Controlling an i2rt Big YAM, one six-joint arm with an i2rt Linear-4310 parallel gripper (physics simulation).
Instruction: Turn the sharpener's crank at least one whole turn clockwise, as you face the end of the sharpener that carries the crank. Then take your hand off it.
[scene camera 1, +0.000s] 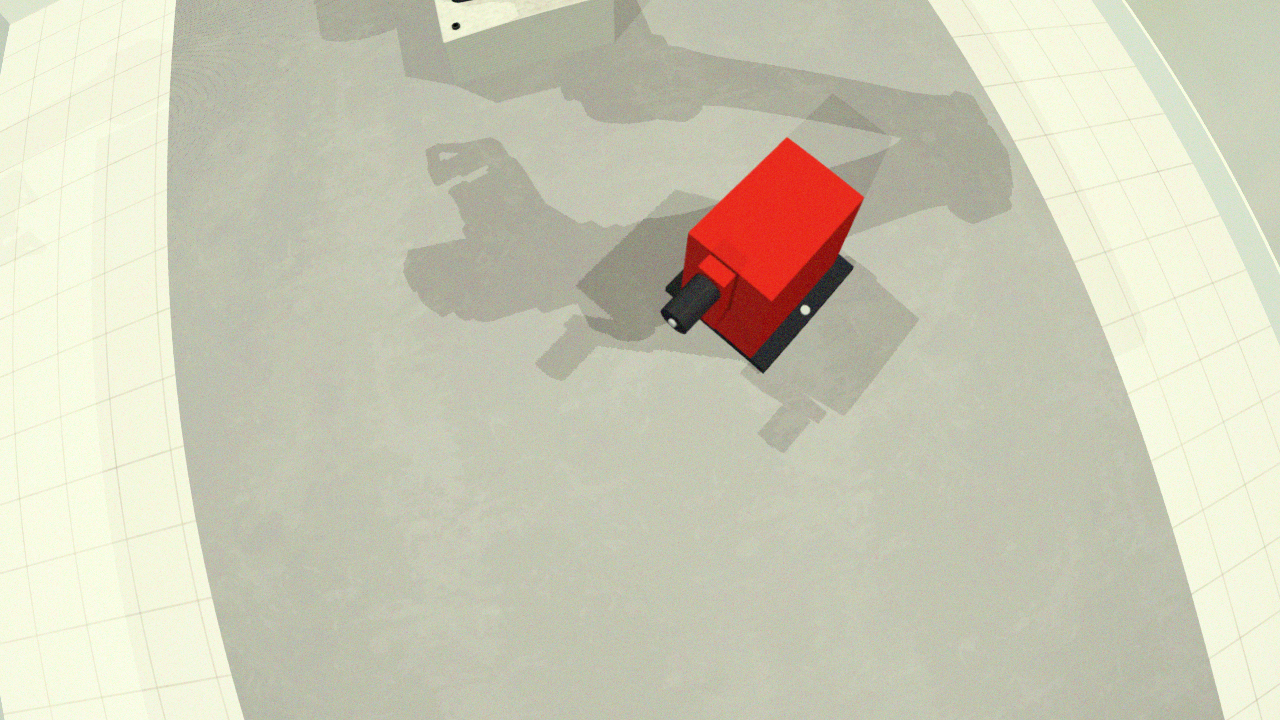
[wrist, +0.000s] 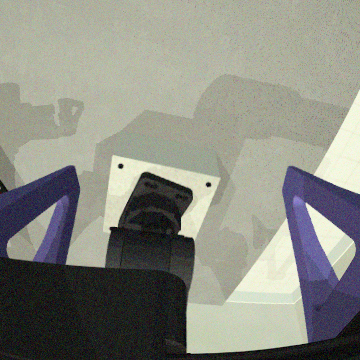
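Pixels of known places: gripper, fingertip midpoint: (wrist: 180, 177); arm's base at its link origin: (wrist: 153, 206).
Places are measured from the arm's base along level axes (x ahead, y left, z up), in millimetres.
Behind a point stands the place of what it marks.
The red sharpener (scene camera 1: 769, 223) @[y 184, x 341, z 48 mm] stands on its black base (scene camera 1: 805, 317) @[y 227, x 369, z -71 mm] right of the middle in the scene view. At its lower-left end is the crank, with a red arm (scene camera 1: 716, 268) and a black handle (scene camera 1: 691, 304) @[y 120, x 405, z 66 mm] that points to the lower left. The sharpener cannot be made out in the wrist view. My gripper (wrist: 180, 177) @[y -247, x 75, z 246 mm] is wide open, its two purple fingers far apart with nothing between them; it does not show in the scene view and is apart from the crank.
The arm's pale mounting block (scene camera 1: 528, 49) @[y 13, x 77, z -55 mm] (wrist: 112, 195) @[y 8, x 68, z -2 mm] stands at the top edge of the scene view and at the middle of the wrist view, with black arm links (wrist: 150, 250) @[y -62, x 21, z 139 mm] on it. Pale tiled areas (scene camera 1: 80, 358) (scene camera 1: 1074, 179) border the grey surface. Arm shadows fall around the sharpener.
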